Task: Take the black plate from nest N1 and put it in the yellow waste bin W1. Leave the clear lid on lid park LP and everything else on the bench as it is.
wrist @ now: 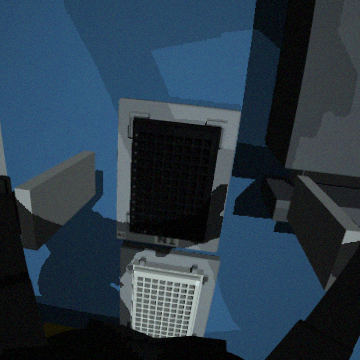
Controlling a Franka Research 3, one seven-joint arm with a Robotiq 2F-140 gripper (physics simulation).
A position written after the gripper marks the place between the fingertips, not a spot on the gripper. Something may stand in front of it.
In view: the gripper point(191, 184), a black plate point(172, 163), a white well plate point(164, 299), a grey box-shaped device point(306, 131), a nest N3 point(209, 264) and a grey nest N1 point(161, 110).
